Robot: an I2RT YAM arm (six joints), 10 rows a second.
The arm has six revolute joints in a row. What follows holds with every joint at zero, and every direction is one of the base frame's.
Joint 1 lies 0.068 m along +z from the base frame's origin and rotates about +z.
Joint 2 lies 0.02 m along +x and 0.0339 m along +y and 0.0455 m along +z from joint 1 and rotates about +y.
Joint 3 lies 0.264 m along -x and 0.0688 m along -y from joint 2 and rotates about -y.
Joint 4 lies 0.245 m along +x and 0.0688 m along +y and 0.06 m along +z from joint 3 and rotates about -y.
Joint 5 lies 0.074 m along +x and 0.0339 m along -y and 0.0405 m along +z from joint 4 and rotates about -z.
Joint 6 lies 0.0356 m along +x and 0.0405 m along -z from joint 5 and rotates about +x.
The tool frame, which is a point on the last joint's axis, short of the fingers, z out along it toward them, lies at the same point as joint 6; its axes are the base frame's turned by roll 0, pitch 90 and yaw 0 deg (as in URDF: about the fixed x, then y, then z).
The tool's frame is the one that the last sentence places.
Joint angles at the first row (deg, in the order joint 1, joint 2, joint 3, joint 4, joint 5, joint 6):
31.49, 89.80, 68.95, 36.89, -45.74, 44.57
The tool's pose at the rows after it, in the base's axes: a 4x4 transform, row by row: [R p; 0 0 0 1], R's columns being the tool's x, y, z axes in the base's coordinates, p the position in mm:
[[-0.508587 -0.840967 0.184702 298.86], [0.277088 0.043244 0.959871 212.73], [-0.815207 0.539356 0.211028 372.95], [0 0 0 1]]
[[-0.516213 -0.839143 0.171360 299.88], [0.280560 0.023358 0.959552 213.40], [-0.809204 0.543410 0.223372 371.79], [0 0 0 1]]
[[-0.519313 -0.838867 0.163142 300.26], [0.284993 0.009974 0.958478 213.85], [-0.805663 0.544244 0.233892 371.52], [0 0 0 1]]
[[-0.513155 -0.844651 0.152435 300.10], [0.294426 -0.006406 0.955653 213.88], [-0.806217 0.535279 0.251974 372.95], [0 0 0 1]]
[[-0.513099 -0.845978 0.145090 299.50], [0.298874 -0.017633 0.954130 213.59], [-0.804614 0.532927 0.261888 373.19], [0 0 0 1]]
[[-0.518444 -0.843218 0.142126 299.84], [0.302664 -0.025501 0.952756 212.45], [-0.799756 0.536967 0.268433 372.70], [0 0 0 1]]
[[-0.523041 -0.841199 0.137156 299.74], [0.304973 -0.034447 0.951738 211.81], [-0.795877 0.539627 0.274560 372.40], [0 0 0 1]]
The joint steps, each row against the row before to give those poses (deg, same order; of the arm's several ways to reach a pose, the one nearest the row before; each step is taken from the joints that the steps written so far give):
-0.07, 0.68, -0.13, 2.55, -0.55, 1.97
-0.03, 0.56, -0.15, 2.01, -0.59, 1.51
0.01, 0.35, -0.10, 1.48, -0.27, 1.02
0.00, 0.27, -0.02, 2.04, -0.27, 0.97
-0.01, 0.07, -0.23, 1.31, -0.21, 0.79
-0.19, 0.09, -0.26, 1.06, -0.21, 0.97
-0.09, 0.08, -0.23, 0.99, -0.23, 0.88

